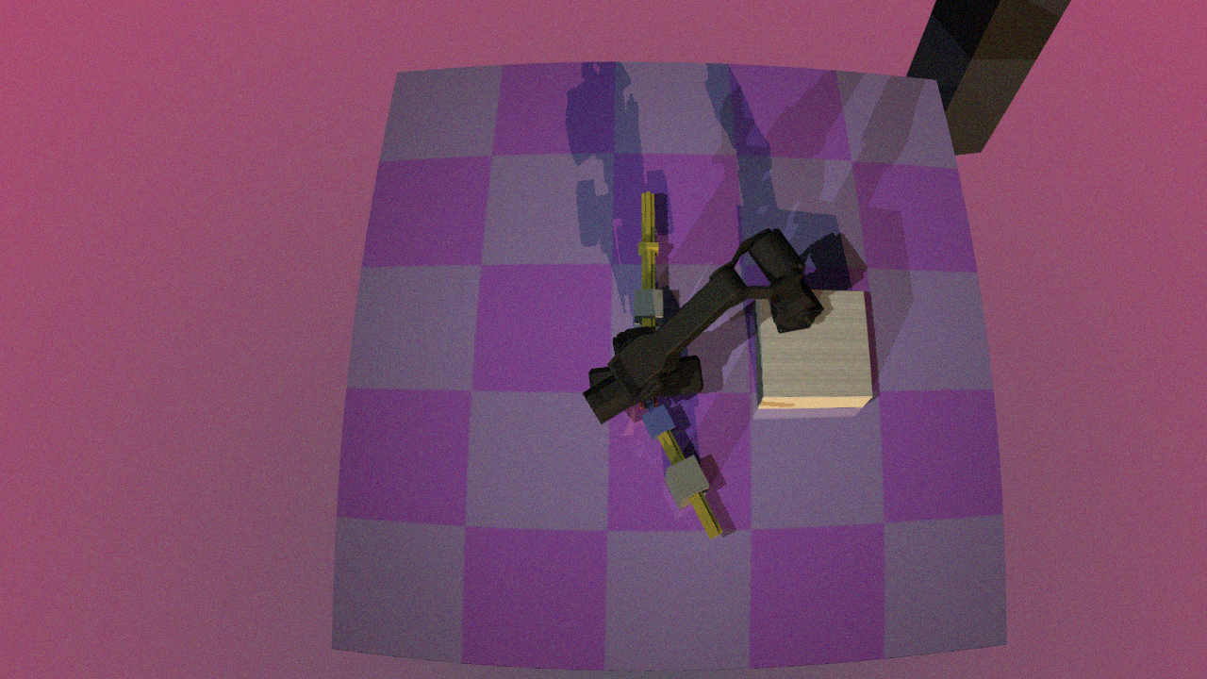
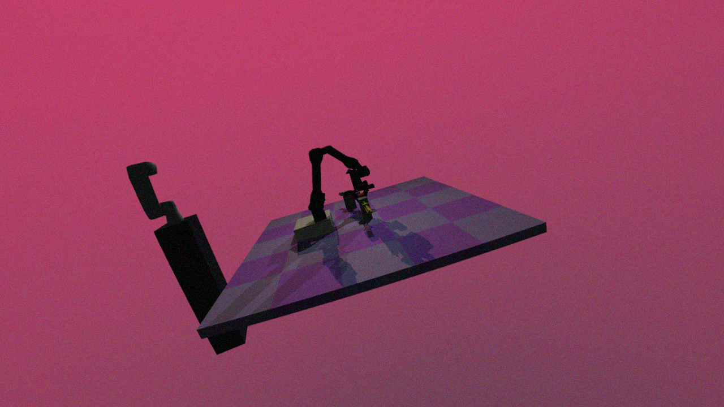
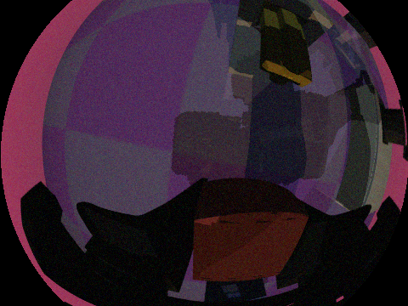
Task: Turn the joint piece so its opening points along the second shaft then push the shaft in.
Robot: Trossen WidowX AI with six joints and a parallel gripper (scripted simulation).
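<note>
Now: the red square joint piece 1 cm to the left of my gripper tip and 4 cm above it.
</note>
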